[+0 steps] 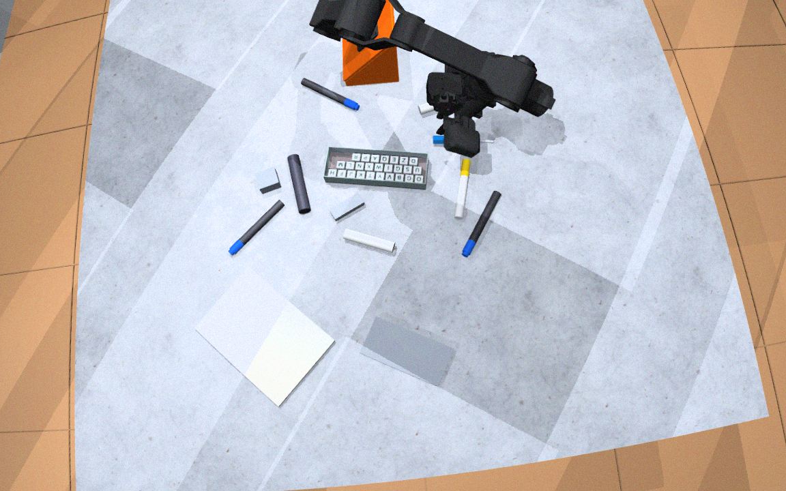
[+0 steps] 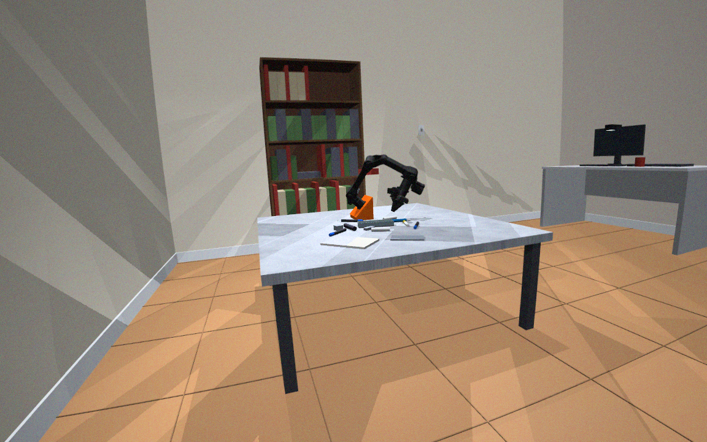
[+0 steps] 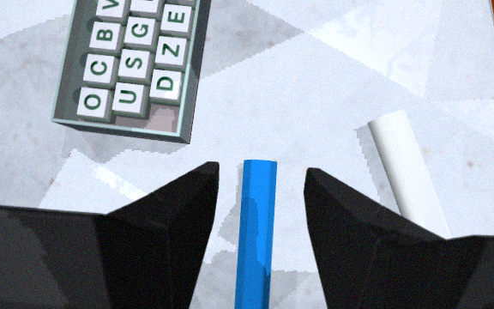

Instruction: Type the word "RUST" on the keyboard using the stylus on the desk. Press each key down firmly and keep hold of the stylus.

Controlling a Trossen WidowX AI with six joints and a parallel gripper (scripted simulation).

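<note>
Right now the blue stylus is 70 mm to the left of my gripper tip, 60 mm below it and 10 mm ahead of it. The rest, counted from my gripper tip: yellow-capped marker (100 mm ahead, 60 mm below, 40 mm to the left); then T key (140 mm to the right, 60 mm ahead, 50 mm below); then dark cylinder (280 mm to the right, 60 mm ahead, 50 mm below).
</note>
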